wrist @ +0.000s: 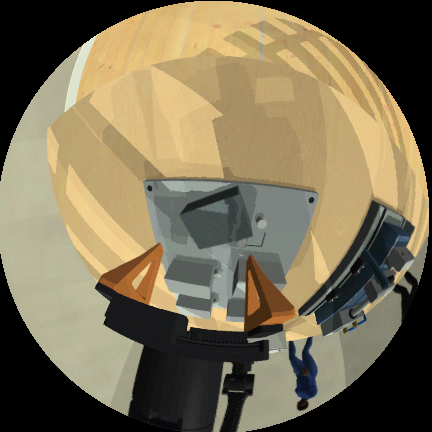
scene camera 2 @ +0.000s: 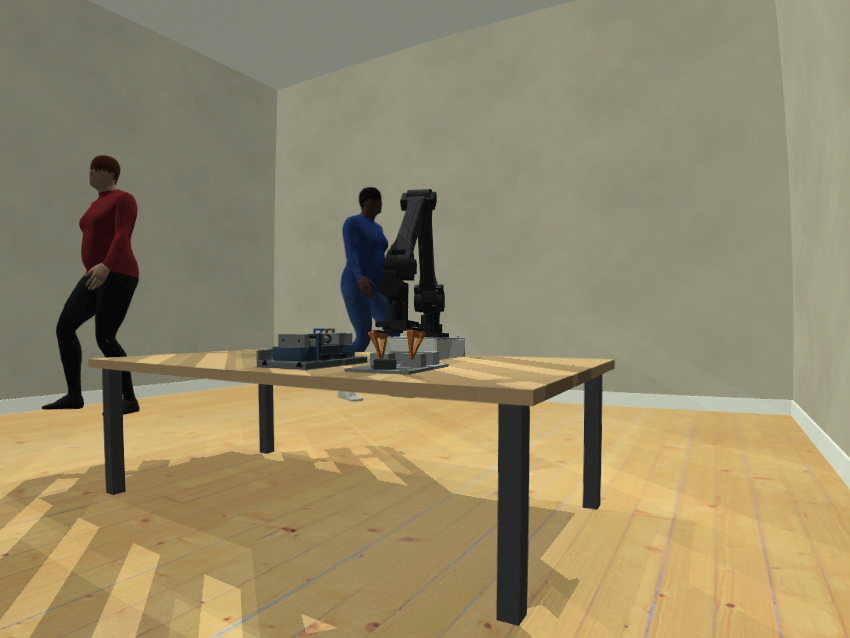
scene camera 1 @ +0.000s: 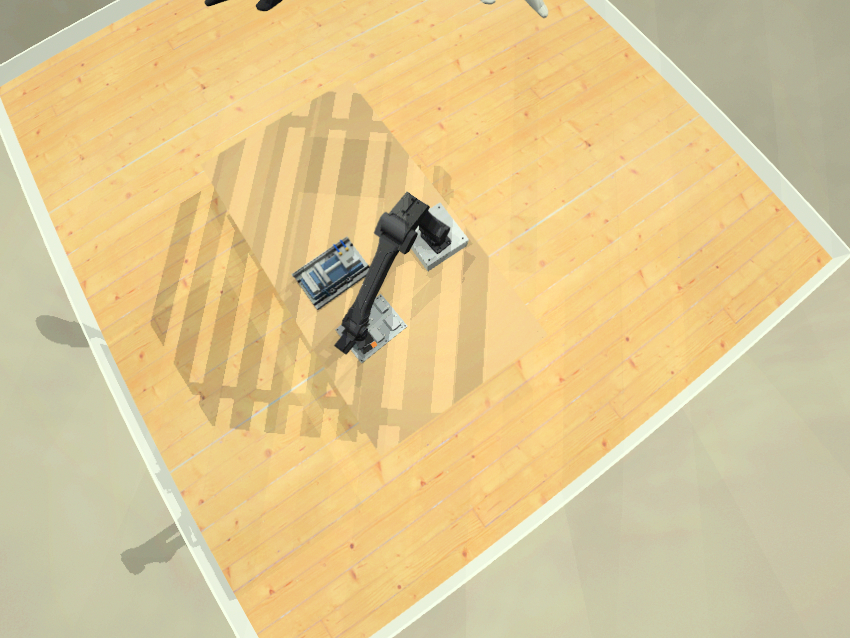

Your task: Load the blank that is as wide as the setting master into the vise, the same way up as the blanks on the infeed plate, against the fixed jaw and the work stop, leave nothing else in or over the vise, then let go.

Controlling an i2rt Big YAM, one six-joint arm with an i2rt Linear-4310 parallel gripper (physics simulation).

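Frame: origin at the arm's base, x left, y ahead, z down, level; metres.
Seen in the pictures: gripper, between the fingertips: [wrist: 203, 253] [scene camera 2: 396, 359] [scene camera 1: 363, 339]; arm's base, origin of its link: [scene camera 2: 430, 337] [scene camera 1: 435, 239].
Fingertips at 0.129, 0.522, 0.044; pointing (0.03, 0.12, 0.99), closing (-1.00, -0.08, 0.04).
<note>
Pixels of each thing's middle, then the offset from my fingertips to it, as dx, dy, dz. "spot": a spot on its surface instead.
- grey infeed plate, a spot on its surface: [wrist: 296, 212] spot: -0.097, +0.044, +0.022
- dark grey block, middle of its body: [wrist: 217, 218] [scene camera 2: 385, 364] -0.013, +0.037, +0.010
- grey vise, middle of its body: [wrist: 366, 286] [scene camera 2: 314, 348] [scene camera 1: 331, 271] -0.324, -0.082, -0.019
- dark-railed base, a spot on its surface: [wrist: 327, 282] spot: -0.228, -0.096, +0.023
My gripper [scene camera 2: 397, 355] [wrist: 203, 253] is open, with nothing between its orange fingers. It hangs low over the grey infeed plate [scene camera 2: 357, 370] [wrist: 296, 212]. A dark grey block [scene camera 2: 383, 364] [wrist: 218, 222] sits askew near the plate's outer edge, just beyond the fingertips in the wrist view. Lighter grey blocks stand on the plate, one at the left [wrist: 190, 270] and one at the right [wrist: 272, 265], partly behind a finger. I cannot tell which block is the setting master. The blue and grey vise [scene camera 1: 329, 274] [scene camera 2: 295, 352] [wrist: 340, 298] stands beside the plate; its jaw contents are too small to tell.
Short light pegs [wrist: 261, 222] stand on the plate beside the dark block. The vise sits on a dark-railed base [wrist: 327, 282]. The arm's white base block [scene camera 1: 446, 250] is at the table's far side. Two people, in red [scene camera 2: 109, 233] and blue [scene camera 2: 362, 247], stand beyond the table.
</note>
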